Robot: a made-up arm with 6 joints.
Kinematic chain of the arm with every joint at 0, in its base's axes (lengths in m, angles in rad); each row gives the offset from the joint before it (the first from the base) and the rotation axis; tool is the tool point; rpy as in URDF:
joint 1: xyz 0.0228 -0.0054 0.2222 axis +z
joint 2: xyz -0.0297 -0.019 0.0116 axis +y
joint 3: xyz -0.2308 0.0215 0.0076 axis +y
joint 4: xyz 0.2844 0.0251 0.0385 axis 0.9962 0 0.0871
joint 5: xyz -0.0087 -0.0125 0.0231 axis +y
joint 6: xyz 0.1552 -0.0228 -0.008 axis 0.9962 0 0.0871
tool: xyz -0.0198 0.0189 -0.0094 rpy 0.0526 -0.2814 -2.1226
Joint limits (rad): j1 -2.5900..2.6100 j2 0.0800..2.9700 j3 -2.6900..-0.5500 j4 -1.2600..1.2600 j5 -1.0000..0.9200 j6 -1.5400..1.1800
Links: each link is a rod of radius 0.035 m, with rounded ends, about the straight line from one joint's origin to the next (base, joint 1, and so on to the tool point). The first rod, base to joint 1, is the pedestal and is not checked.
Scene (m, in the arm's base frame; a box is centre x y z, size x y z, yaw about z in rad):
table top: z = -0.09
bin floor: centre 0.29 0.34 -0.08 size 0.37 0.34 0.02 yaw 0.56
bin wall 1: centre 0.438 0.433 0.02 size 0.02 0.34 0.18 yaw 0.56
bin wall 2: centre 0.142 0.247 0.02 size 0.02 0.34 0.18 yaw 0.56
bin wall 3: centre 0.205 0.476 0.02 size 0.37 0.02 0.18 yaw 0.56
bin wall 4: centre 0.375 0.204 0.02 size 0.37 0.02 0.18 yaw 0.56
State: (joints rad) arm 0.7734 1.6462 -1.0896 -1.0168 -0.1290 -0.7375
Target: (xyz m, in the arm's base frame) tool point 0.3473 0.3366 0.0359
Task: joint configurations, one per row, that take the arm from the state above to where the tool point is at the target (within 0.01 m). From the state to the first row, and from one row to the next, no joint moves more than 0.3 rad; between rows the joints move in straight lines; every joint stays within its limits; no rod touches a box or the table.
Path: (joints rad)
1: 0.7640 1.8937 -1.2243 -1.0159 -0.1748 -0.7467
2: 0.7546 2.1412 -1.3591 -1.0151 -0.2206 -0.7559
3: 0.7452 2.3886 -1.4938 -1.0142 -0.2663 -0.7651
4: 0.7358 2.6361 -1.6285 -1.0133 -0.3121 -0.7743

